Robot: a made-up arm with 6 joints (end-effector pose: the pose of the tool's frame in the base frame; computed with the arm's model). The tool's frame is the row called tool. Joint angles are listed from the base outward.
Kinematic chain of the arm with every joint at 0, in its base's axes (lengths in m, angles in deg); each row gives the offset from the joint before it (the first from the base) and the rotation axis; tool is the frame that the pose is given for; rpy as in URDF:
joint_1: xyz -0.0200 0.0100 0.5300 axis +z
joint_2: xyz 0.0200 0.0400 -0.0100 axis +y
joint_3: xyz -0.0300 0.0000 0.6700 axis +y
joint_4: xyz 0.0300 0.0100 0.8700 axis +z
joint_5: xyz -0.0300 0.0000 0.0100 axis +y
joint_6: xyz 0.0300 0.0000 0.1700 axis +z
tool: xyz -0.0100 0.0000 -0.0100 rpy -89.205 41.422 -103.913
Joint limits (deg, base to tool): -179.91..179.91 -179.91..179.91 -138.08..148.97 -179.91..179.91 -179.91..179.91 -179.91..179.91
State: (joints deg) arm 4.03 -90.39 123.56 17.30 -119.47 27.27
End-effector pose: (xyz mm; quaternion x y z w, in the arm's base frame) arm -337.3 -20.2 1248.2 -0.0341 -0.0033 -0.2539 0.9666
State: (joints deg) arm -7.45 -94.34 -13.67 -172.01 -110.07 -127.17
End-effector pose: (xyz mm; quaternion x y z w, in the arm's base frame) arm -1529.4 276.9 384.8 -0.4835 0.5612 -0.1468 0.6555
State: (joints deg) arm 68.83 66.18 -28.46 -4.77 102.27 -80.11
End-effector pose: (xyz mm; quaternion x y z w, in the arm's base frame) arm 381.6 1185.0 1373.1 0.6693 -0.0721 0.7146 0.1904
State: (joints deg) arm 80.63 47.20 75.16 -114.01 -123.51 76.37
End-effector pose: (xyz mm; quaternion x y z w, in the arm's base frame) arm -50.4 1159.5 481.9 0.7645 0.6368 -0.0247 0.0969
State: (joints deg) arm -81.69 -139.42 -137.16 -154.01 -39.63 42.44
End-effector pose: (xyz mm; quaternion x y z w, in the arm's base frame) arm 176.6 -600.8 -21.0 0.1609 -0.4929 0.3783 0.7668
